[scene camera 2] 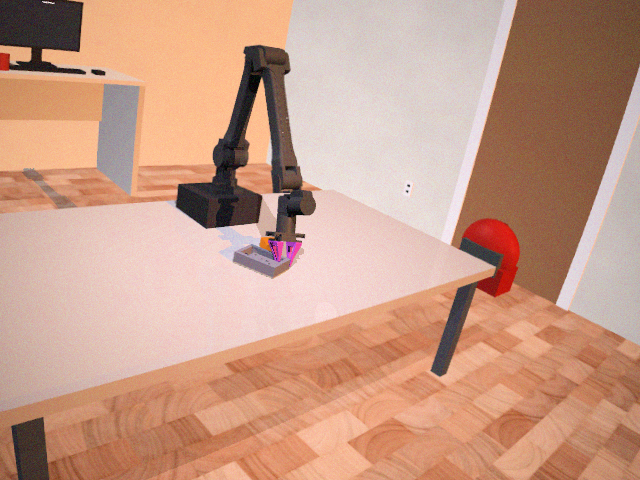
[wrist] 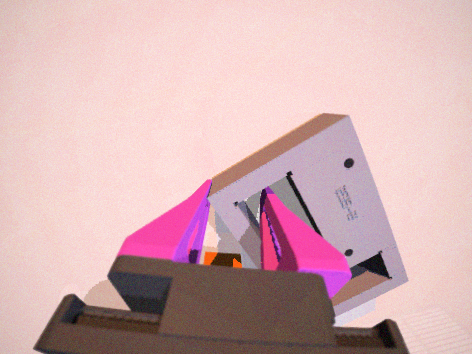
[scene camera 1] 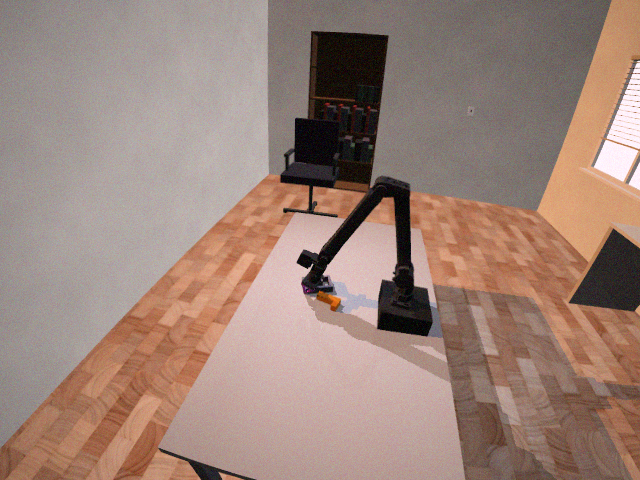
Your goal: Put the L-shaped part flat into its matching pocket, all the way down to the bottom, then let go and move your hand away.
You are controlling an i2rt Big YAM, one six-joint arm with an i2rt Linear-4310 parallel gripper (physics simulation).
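Frame: origin at the arm's base, x ahead, y left, z up, level; centimetres.
Seen in the pictures: gripper, fingertip midpoint: [wrist: 236,188] [scene camera 1: 306,290]; arm's base at its link origin: [scene camera 2: 223,191] [scene camera 1: 400,298].
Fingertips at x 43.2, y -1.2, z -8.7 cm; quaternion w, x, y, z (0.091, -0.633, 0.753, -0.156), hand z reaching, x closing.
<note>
Offsets run from my fingertips to a thing's top centre. Level surfaces: height alone.
The orange L-shaped part @[dx -11.3, dy +4.2, dz +1.8 cm] [scene camera 1: 329,300] [scene camera 2: 265,241] [wrist: 209,258] lies low on the table, one end reaching in between my fingers. The gripper body hides most of it in the wrist view. My gripper [scene camera 1: 314,288] [scene camera 2: 284,253] [wrist: 236,188] with magenta fingers points down and is shut on that end of the part. The grey pocket block @[dx -3.7, dy -5.3, dz +2.5 cm] [scene camera 2: 251,256] [wrist: 331,171] lies flat right beside the fingers. The right finger overlaps its L-shaped pocket in the wrist view, and the left finger stands at the block's corner.
The arm's black base [scene camera 1: 404,311] [scene camera 2: 216,204] stands on the pale table @[dz -1.1 cm] [scene camera 1: 310,413] [scene camera 2: 103,278]. A chair [scene camera 1: 310,154] and a bookshelf [scene camera 1: 316,67] stand beyond the far end. A desk [scene camera 2: 67,95] and a red object [scene camera 2: 493,242] stand off the table.
</note>
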